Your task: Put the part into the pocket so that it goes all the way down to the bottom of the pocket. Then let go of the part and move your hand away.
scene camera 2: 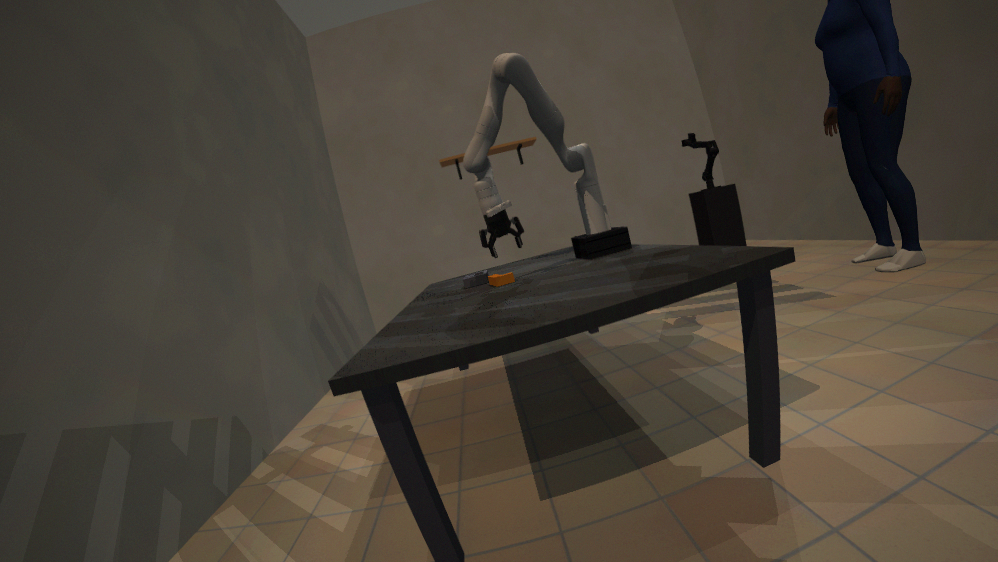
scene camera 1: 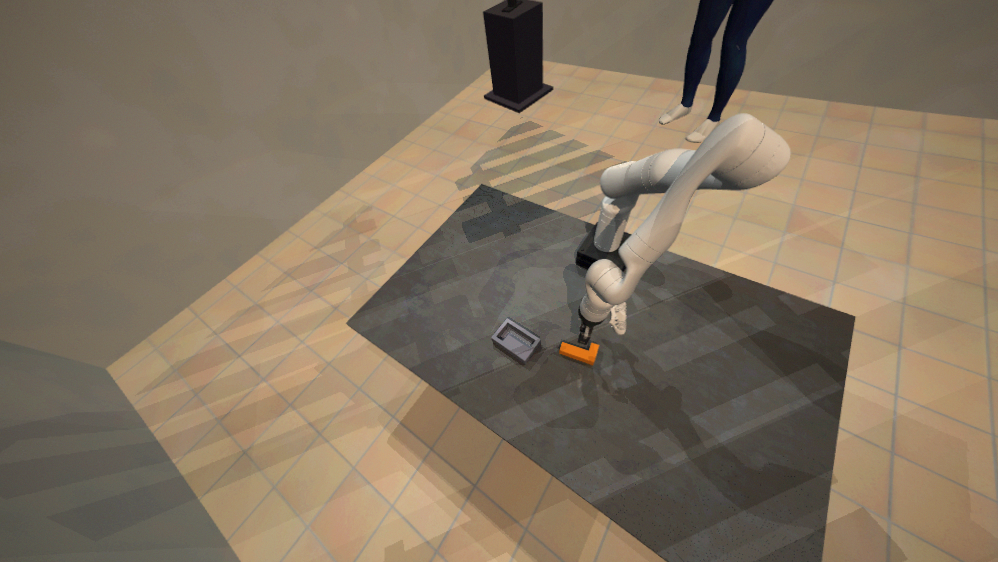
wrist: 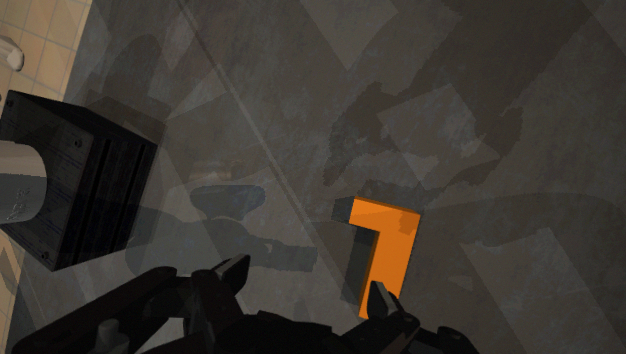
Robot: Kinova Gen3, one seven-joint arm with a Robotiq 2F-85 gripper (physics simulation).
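Places are measured from the arm's base along level axes (x right, y ahead, z up), in millimetres.
Where they show: gripper, fingertip midpoint: (scene camera 2: 508, 252) (scene camera 1: 584, 325) (wrist: 307, 281); arm's base, link origin: (scene camera 2: 598, 232) (scene camera 1: 606, 242) (wrist: 22, 182).
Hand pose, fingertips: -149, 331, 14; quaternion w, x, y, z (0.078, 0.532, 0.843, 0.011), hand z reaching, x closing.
Observation:
Things, the pixels of their top centre, and the offset from my fingertips, as dx, dy, dz. Level surfaces: height alone.
- orange L-shaped block, top centre: (wrist: 372, 262) (scene camera 2: 499, 274) (scene camera 1: 579, 347) -19, +45, -63
- grey box, top centre: (scene camera 1: 515, 338) (scene camera 2: 475, 274) +150, +160, -57
- dark table, surface height: dz -93
The part, an orange L-shaped block (scene camera 1: 579, 353) (scene camera 2: 501, 279) (wrist: 397, 245), lies flat on the dark table. The pocket is a recess in a grey box (scene camera 1: 507, 349) (scene camera 2: 475, 279), open at the top, which lies left of the part in the first scene view, apart from it. The box does not show in the wrist view. My gripper (scene camera 1: 583, 342) (scene camera 2: 507, 249) (wrist: 307, 281) is open and empty, above the table. In the wrist view one fingertip overlaps the part's long leg and the other is off to its left. The second scene view shows a gap between the fingertips and the part.
The arm's black base (scene camera 1: 590, 256) (scene camera 2: 602, 242) (wrist: 112, 185) stands on the dark table (scene camera 1: 754, 390) (scene camera 2: 558, 300). A black pedestal (scene camera 1: 515, 55) (scene camera 2: 719, 216) and a standing person (scene camera 1: 733, 62) (scene camera 2: 872, 139) are beyond the table. A wooden shelf (scene camera 2: 516, 145) is on the wall.

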